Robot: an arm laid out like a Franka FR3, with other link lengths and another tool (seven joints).
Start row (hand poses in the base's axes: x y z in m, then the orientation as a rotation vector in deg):
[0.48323 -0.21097 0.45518 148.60 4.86 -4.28]
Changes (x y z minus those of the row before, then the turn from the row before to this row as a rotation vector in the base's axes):
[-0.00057 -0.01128 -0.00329 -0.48 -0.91 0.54]
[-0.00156 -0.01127 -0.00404 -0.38 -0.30 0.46]
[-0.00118 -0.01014 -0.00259 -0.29 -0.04 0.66]
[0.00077 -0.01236 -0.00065 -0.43 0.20 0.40]
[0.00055 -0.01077 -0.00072 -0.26 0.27 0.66]
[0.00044 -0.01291 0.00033 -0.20 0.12 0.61]
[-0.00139 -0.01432 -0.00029 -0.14 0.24 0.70]
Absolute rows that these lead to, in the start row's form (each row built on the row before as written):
[0.48266 -0.22225 0.45189 148.10 5.20 -2.92]
[0.48110 -0.23352 0.44785 147.69 5.66 -2.38]
[0.47992 -0.24366 0.44526 147.36 6.48 -2.09]
[0.48069 -0.25602 0.44461 146.91 7.05 -2.22]
[0.48124 -0.26679 0.44389 146.60 7.98 -2.33]
[0.48168 -0.27970 0.44422 146.35 8.79 -2.26]
[0.48029 -0.29402 0.44393 146.15 9.77 -2.31]

